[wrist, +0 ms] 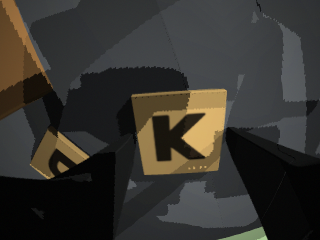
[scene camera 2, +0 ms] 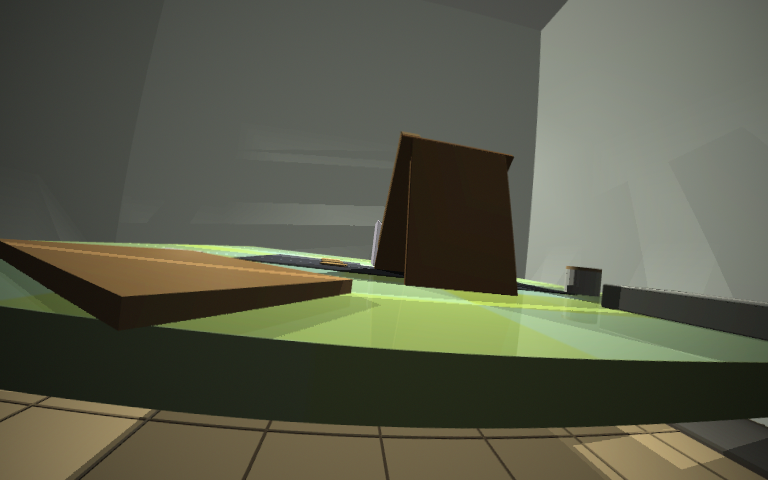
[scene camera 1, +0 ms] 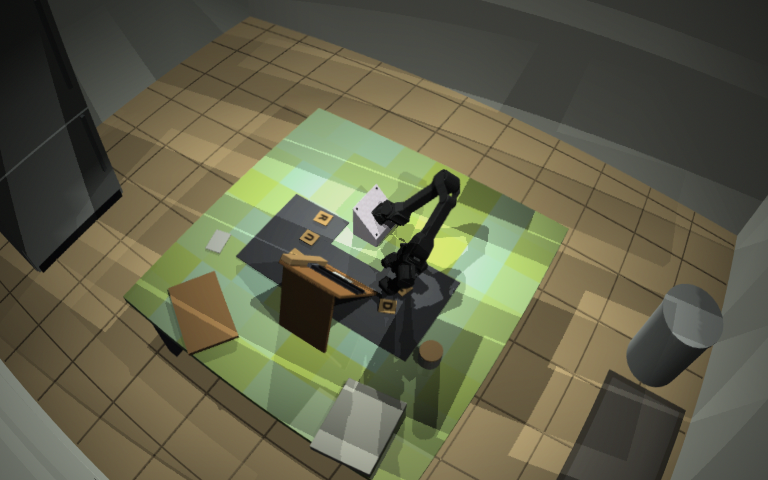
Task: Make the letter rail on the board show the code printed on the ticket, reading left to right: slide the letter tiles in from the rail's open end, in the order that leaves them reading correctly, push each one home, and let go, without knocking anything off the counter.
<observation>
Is the gripper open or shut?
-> Open.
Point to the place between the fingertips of the gripper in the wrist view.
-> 180, 136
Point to a board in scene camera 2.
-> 447, 224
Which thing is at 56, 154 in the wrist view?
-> A letter tile.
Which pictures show the plank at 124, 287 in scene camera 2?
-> Scene camera 2 and scene camera 1 only.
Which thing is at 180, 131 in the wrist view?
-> A letter tile.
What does the gripper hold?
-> Nothing.
</observation>
